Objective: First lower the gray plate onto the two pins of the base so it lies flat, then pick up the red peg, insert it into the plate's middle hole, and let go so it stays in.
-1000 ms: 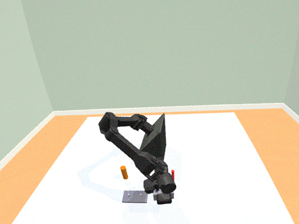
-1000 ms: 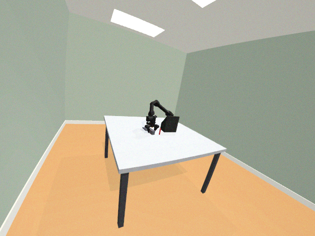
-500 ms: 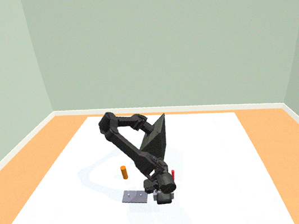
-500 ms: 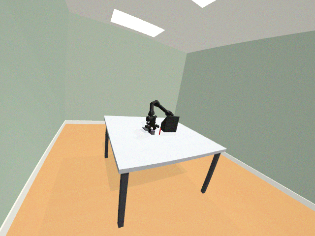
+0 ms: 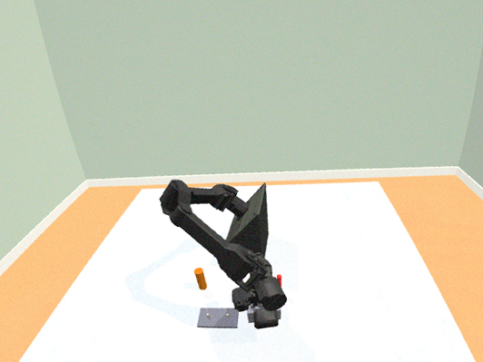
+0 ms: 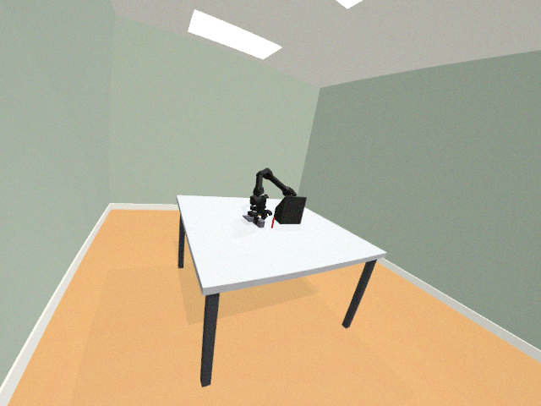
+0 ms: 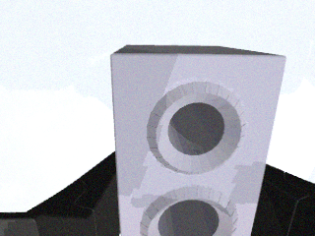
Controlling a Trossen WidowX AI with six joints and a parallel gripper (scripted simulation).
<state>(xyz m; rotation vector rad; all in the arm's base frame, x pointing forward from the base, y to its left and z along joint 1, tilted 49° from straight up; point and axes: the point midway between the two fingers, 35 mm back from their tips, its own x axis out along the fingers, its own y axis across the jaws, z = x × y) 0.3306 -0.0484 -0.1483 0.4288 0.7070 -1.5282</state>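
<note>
My gripper tip is 14 cm to the left of the gray base, 1 cm short of it and 1 cm above it. Also, from my gripper tip: orange cylinder (21 cm to the right, 11 cm behind, 3 cm above); gray plate (3 cm above); red peg (9 cm behind, 4 cm to the left, 3 cm above).
</note>
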